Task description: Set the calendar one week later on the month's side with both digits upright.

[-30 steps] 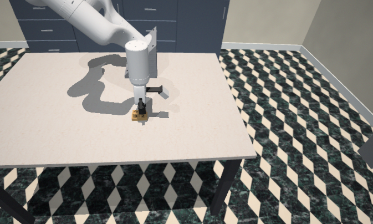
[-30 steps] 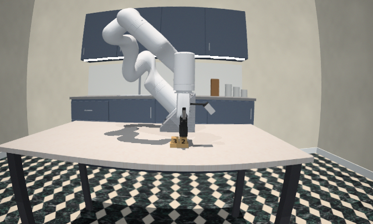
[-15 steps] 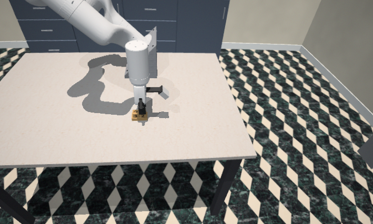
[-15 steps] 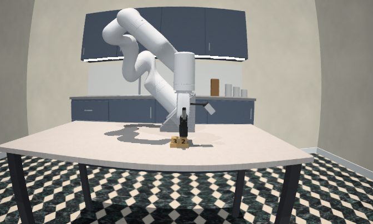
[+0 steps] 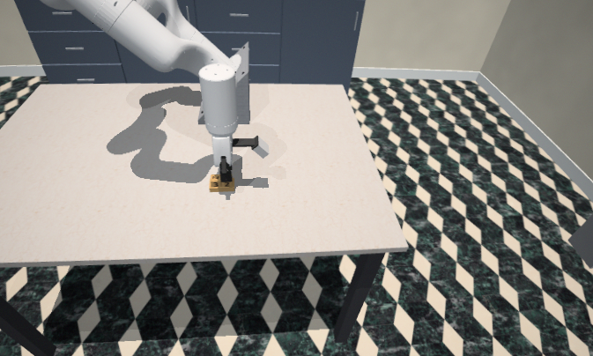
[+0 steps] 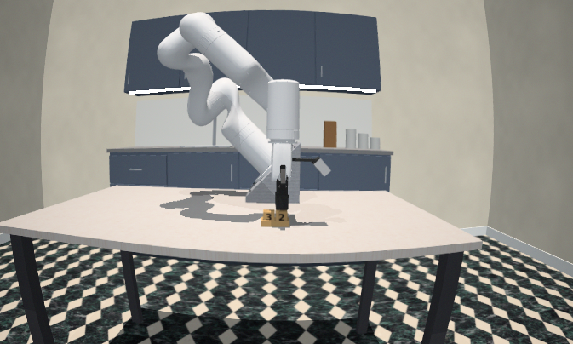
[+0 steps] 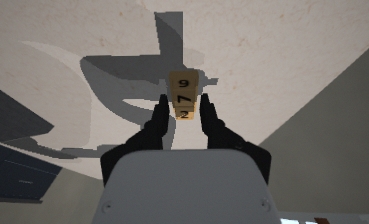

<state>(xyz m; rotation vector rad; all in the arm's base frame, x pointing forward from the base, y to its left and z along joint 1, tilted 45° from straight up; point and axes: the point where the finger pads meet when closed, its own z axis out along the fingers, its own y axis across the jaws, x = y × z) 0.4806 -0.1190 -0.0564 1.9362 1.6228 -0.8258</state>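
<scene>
My hand is 2 cm to the left of the wooden tray and 6 cm above it.
</scene>
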